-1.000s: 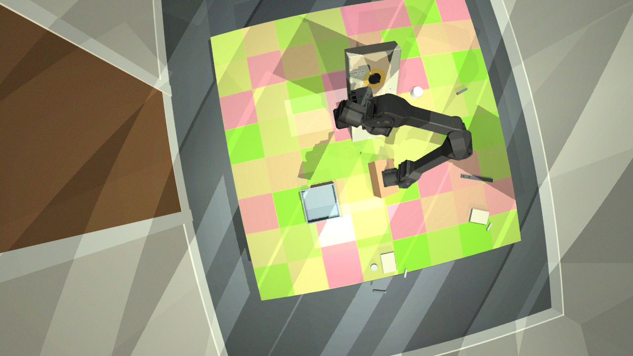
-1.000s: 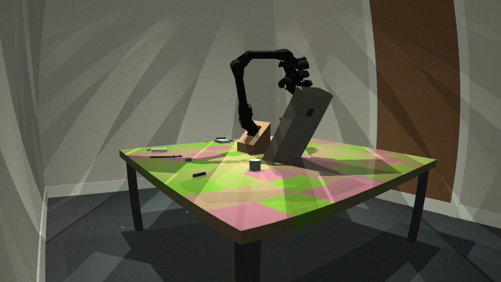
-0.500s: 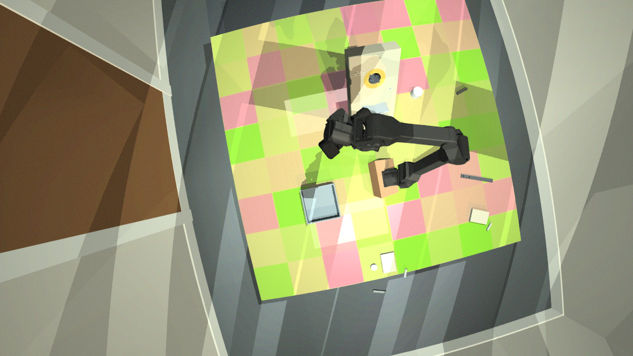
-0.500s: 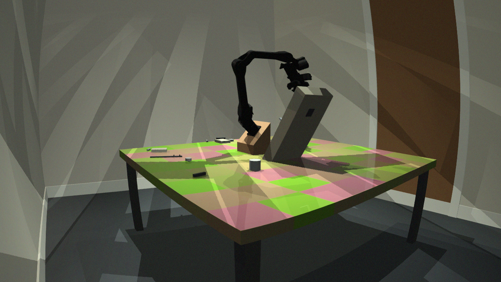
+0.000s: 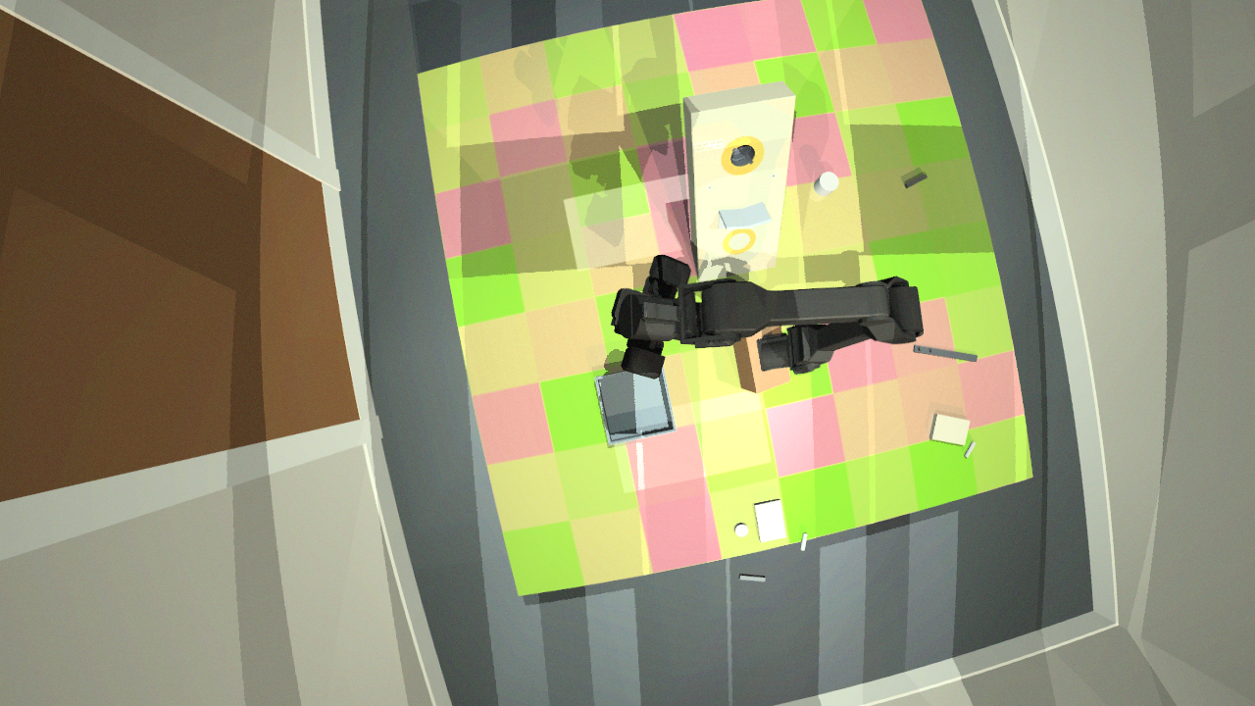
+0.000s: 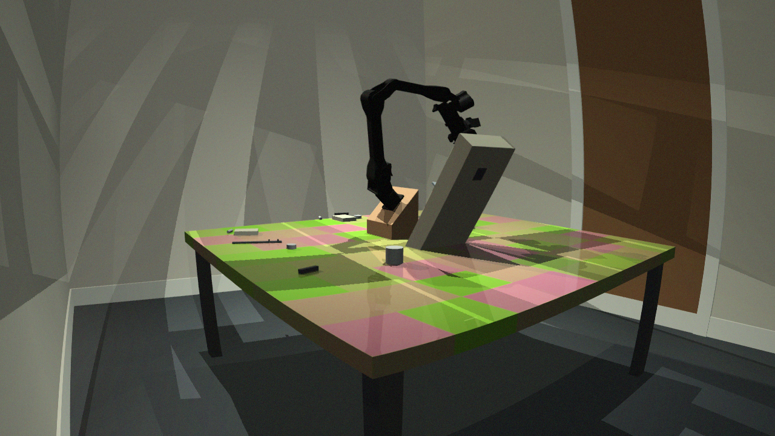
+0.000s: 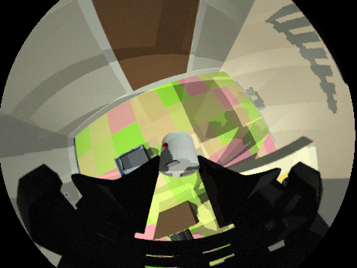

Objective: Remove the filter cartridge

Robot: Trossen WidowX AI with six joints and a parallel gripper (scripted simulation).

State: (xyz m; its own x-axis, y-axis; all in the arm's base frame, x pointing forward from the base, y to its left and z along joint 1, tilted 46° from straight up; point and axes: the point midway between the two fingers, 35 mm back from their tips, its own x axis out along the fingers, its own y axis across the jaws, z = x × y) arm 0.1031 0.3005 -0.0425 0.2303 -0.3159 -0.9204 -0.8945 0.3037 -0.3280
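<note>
My gripper tip is 25 cm above the grey square tray, 18 cm past it and 3 cm to the right of it. Also, from my gripper tip: beige service panel (24 cm to the right, 21 cm ahead, 9 cm below); round grey filter cartridge (right at my gripper tip).
</note>
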